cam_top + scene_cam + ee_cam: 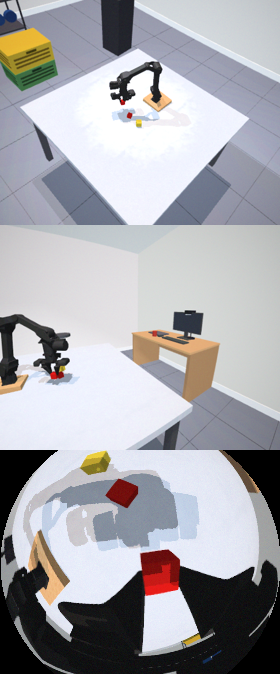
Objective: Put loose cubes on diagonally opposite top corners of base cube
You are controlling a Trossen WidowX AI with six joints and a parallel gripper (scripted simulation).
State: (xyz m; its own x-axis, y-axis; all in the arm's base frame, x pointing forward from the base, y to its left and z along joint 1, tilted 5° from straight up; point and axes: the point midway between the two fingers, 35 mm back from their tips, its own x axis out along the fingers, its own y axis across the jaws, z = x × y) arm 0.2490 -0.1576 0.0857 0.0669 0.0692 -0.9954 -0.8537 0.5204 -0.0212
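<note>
Now: gripper tip 40 mm short of the yellow cube, 210 mm to the right of it and 60 mm above it.
</note>
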